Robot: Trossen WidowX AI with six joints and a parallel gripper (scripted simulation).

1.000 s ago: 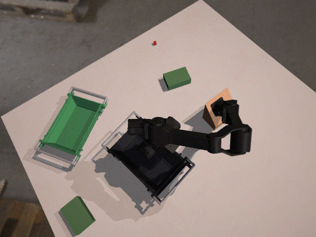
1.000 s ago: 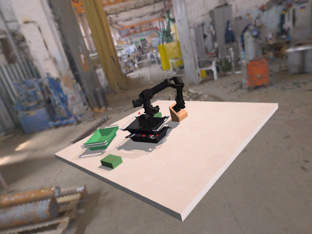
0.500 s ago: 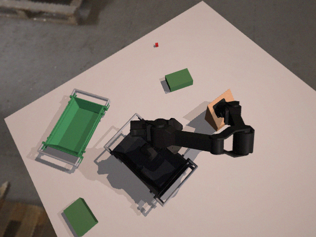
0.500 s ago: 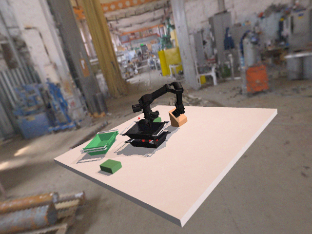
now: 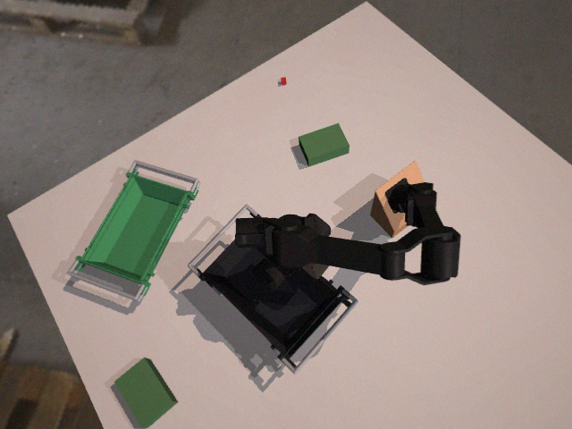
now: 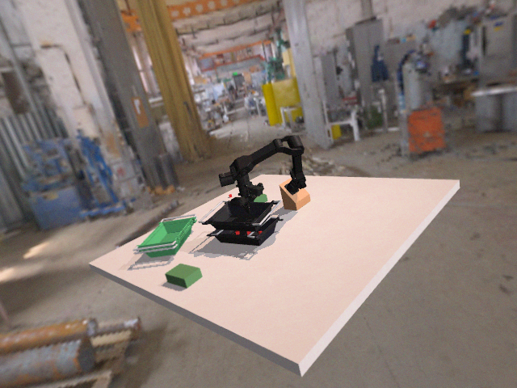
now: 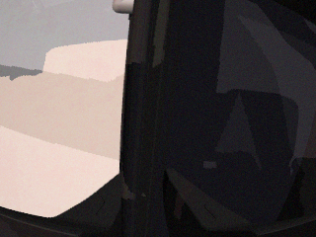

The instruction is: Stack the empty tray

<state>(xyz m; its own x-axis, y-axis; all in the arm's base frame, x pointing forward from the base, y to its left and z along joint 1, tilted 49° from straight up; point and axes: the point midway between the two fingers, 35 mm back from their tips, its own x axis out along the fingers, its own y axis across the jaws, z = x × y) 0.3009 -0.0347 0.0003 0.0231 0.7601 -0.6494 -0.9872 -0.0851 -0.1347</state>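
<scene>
My gripper tip is now 70 mm short of the black tray, 30 mm below it and 10 mm to the right of it.
</scene>
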